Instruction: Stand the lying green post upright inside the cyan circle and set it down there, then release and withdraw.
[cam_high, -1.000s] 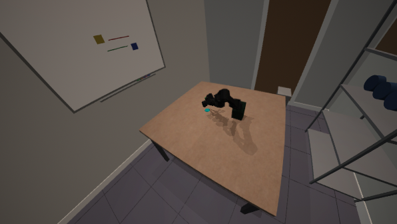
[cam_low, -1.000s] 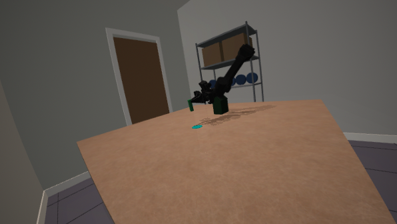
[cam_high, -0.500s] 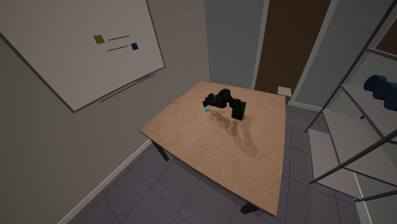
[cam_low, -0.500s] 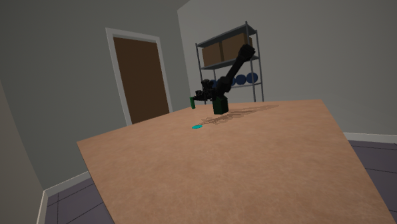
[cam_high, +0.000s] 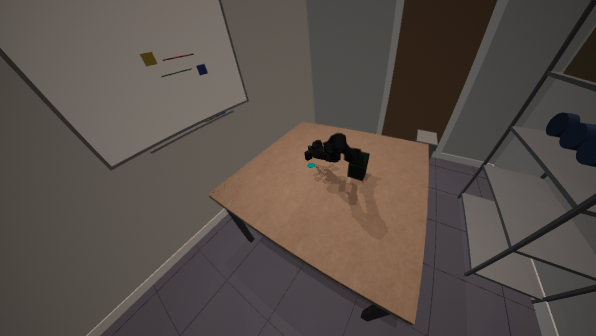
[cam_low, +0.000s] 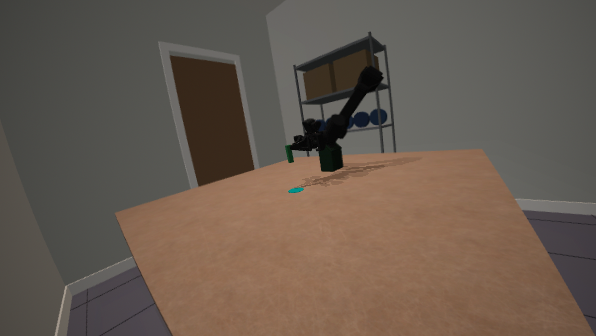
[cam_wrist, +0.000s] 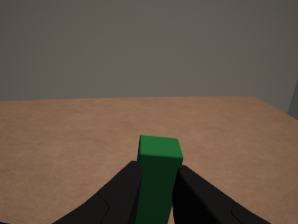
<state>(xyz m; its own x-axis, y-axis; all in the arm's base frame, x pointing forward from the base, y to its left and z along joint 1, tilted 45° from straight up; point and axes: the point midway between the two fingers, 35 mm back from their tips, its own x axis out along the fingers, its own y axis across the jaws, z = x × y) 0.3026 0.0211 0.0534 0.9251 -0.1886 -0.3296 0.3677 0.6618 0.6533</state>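
The cyan circle lies 16 cm below my gripper tip. The rest, counted from my gripper tip: green post (2 cm below).
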